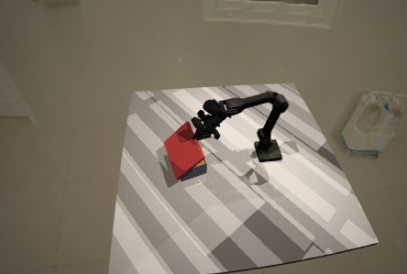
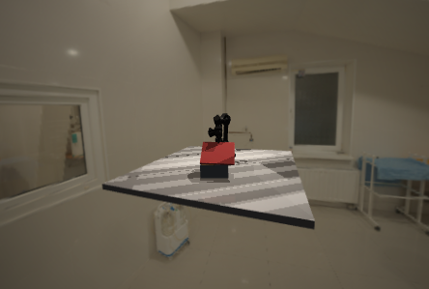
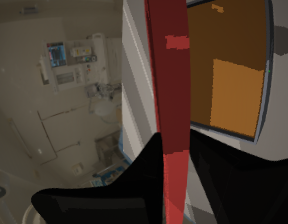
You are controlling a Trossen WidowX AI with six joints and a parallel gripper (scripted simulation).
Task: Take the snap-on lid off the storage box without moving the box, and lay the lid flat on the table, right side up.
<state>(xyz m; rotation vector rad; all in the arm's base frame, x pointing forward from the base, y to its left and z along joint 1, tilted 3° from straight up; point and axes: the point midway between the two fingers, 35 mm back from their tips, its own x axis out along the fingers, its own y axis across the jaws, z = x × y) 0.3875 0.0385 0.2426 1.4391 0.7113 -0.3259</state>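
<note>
Right now the lid is 6 cm ahead of my gripper tip, 1 cm to the left of it and 5 cm below it. Also, from my gripper tip: storage box: 4 cm ahead, 3 cm to the right, 18 cm below.
</note>
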